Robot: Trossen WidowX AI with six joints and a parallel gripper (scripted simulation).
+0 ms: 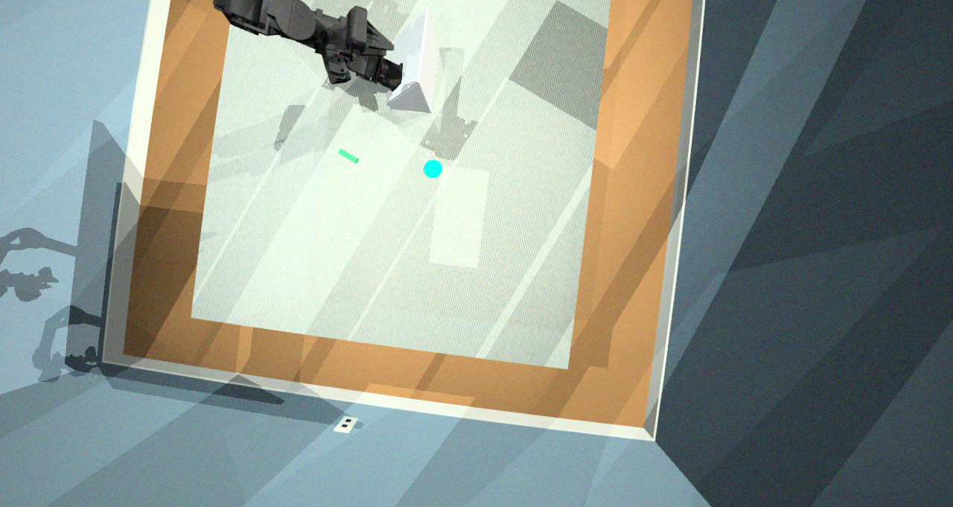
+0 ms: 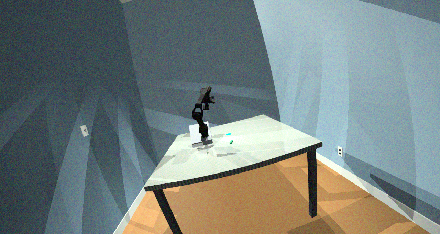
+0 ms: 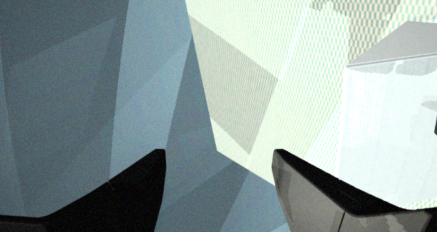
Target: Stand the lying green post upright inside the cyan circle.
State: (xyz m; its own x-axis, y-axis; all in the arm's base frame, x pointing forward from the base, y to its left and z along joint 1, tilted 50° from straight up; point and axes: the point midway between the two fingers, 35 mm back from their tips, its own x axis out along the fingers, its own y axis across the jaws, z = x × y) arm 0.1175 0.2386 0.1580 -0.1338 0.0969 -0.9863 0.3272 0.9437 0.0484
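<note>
The green post lies 360 mm below my gripper tip, 240 mm to the right of it and 140 mm ahead of it. Also, from my gripper tip: cyan circle: 370 mm below, 170 mm ahead, 40 mm to the left.
</note>
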